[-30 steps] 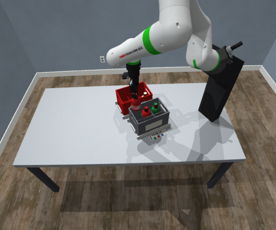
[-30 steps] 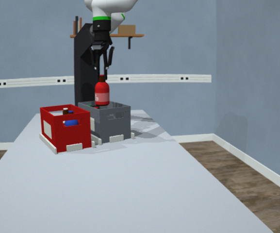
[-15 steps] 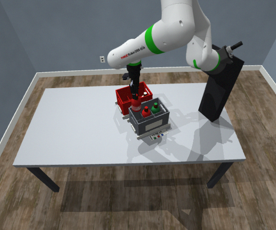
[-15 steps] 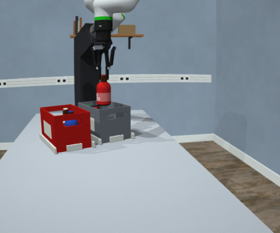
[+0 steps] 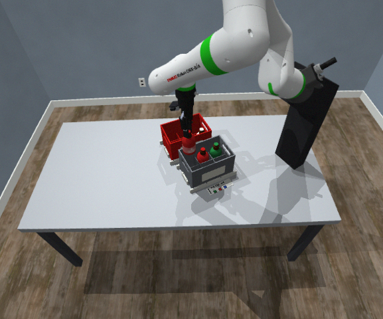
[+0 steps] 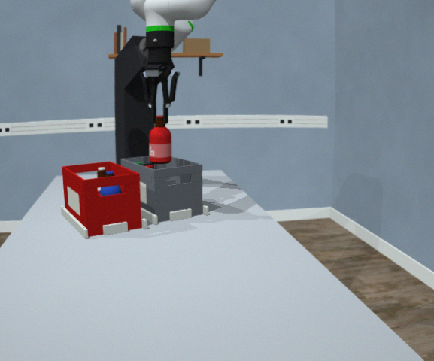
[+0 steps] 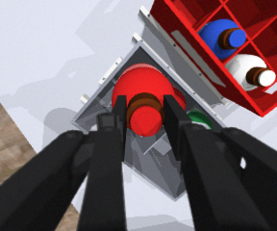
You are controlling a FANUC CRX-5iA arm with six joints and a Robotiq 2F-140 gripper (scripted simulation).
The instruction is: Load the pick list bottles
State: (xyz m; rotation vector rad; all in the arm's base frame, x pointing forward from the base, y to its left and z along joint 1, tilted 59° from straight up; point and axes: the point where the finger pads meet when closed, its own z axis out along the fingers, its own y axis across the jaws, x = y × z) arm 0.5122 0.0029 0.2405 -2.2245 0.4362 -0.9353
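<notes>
My gripper is now 26 cm above the red bottle, 7 cm past it and 6 cm to the left of it. Round my hand: grey crate: 27 cm below, 10 cm behind, 3 cm to the right; then blue-label bottle: 26 cm below, 16 cm to the right, 6 cm ahead; then green-label bottle: 26 cm below, 13 cm behind, 12 cm to the right.
</notes>
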